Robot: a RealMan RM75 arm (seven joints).
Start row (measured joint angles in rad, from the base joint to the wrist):
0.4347, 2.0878, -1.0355, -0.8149, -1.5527, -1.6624, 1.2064
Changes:
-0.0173, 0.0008, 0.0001, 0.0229, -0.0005, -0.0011, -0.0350
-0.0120, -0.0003, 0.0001, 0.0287, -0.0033, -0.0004, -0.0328
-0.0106, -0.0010, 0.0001, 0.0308, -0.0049, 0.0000, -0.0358
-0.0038, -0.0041, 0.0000, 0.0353, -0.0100, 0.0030, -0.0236
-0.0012, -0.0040, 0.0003, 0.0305, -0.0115, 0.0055, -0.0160
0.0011, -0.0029, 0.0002, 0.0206, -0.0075, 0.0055, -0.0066
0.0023, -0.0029, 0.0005, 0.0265, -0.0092, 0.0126, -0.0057
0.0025, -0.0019, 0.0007, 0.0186, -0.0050, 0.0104, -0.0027
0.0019, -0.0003, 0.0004, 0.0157, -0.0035, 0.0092, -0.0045
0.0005, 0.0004, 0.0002, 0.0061, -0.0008, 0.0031, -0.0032
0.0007, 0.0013, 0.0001, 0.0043, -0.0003, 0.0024, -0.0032
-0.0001, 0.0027, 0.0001, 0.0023, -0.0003, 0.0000, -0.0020
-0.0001, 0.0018, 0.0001, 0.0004, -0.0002, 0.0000, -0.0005
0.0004, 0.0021, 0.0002, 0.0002, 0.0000, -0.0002, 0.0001
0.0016, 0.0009, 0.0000, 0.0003, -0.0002, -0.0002, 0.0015
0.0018, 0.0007, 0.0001, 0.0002, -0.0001, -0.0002, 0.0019
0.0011, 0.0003, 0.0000, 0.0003, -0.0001, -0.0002, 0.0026
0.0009, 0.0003, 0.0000, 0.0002, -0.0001, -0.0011, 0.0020
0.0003, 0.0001, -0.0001, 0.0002, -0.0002, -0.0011, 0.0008
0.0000, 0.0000, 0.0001, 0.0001, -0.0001, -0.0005, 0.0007
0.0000, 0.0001, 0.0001, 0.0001, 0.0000, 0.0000, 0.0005
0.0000, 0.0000, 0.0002, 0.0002, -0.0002, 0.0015, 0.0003
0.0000, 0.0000, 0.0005, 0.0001, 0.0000, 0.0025, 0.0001
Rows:
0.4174, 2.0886, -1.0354, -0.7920, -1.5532, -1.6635, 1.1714
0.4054, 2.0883, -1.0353, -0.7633, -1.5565, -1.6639, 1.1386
0.3948, 2.0873, -1.0352, -0.7325, -1.5614, -1.6639, 1.1028
0.3910, 2.0832, -1.0352, -0.6972, -1.5714, -1.6609, 1.0792
0.3898, 2.0792, -1.0349, -0.6667, -1.5829, -1.6554, 1.0632
0.3909, 2.0763, -1.0347, -0.6461, -1.5904, -1.6499, 1.0566
0.3932, 2.0734, -1.0342, -0.6196, -1.5996, -1.6373, 1.0509
0.3957, 2.0715, -1.0335, -0.6010, -1.6046, -1.6269, 1.0482
0.3976, 2.0712, -1.0331, -0.5853, -1.6081, -1.6177, 1.0437
0.3981, 2.0716, -1.0329, -0.5792, -1.6089, -1.6146, 1.0405
0.3988, 2.0729, -1.0328, -0.5749, -1.6092, -1.6122, 1.0373
0.3987, 2.0756, -1.0327, -0.5726, -1.6095, -1.6122, 1.0353
0.3986, 2.0774, -1.0326, -0.5722, -1.6097, -1.6122, 1.0348
0.3990, 2.0795, -1.0324, -0.5720, -1.6097, -1.6124, 1.0349
0.4006, 2.0804, -1.0324, -0.5717, -1.6099, -1.6126, 1.0364
0.4024, 2.0811, -1.0323, -0.5715, -1.6100, -1.6128, 1.0383
0.4035, 2.0814, -1.0323, -0.5712, -1.6101, -1.6130, 1.0409
0.4044, 2.0817, -1.0323, -0.5710, -1.6102, -1.6141, 1.0429
0.4047, 2.0818, -1.0324, -0.5708, -1.6104, -1.6152, 1.0437
0.4047, 2.0818, -1.0323, -0.5707, -1.6105, -1.6157, 1.0444
0.4047, 2.0819, -1.0322, -0.5706, -1.6105, -1.6157, 1.0449
0.4047, 2.0819, -1.0320, -0.5704, -1.6107, -1.6142, 1.0452
0.4047, 2.0819, -1.0315, -0.5703, -1.6107, -1.6117, 1.0453

